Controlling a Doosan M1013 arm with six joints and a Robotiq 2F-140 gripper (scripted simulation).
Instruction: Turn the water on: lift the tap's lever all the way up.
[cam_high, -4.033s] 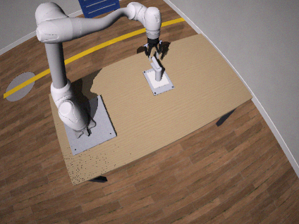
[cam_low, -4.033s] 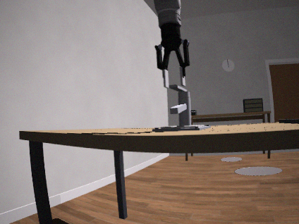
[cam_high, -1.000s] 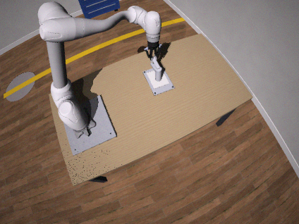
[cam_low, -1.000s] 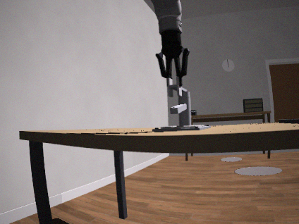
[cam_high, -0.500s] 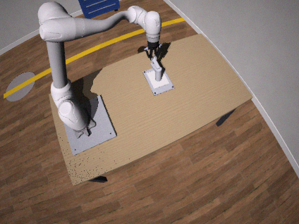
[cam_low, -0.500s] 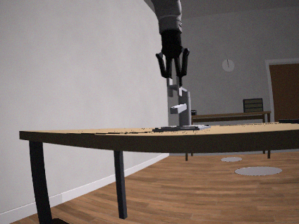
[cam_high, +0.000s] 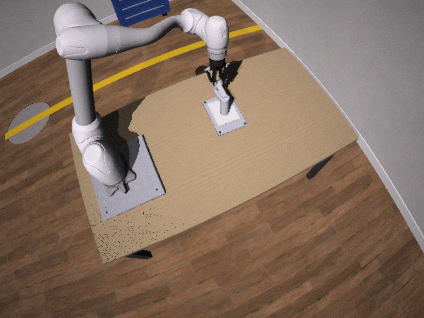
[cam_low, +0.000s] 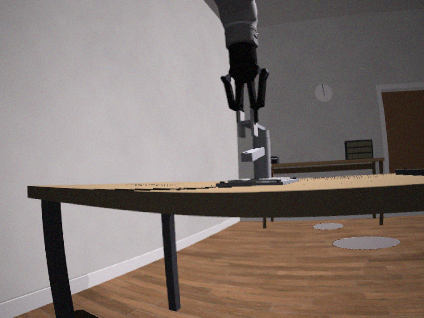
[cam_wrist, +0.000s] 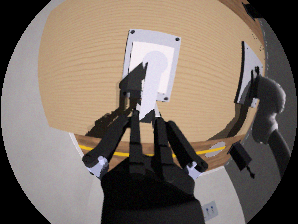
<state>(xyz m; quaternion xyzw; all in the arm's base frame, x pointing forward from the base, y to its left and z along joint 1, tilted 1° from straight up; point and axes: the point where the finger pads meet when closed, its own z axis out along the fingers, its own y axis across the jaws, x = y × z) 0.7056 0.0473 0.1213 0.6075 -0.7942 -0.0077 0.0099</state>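
Right now my hand is 10 mm past the lever and 40 mm to the left of it.
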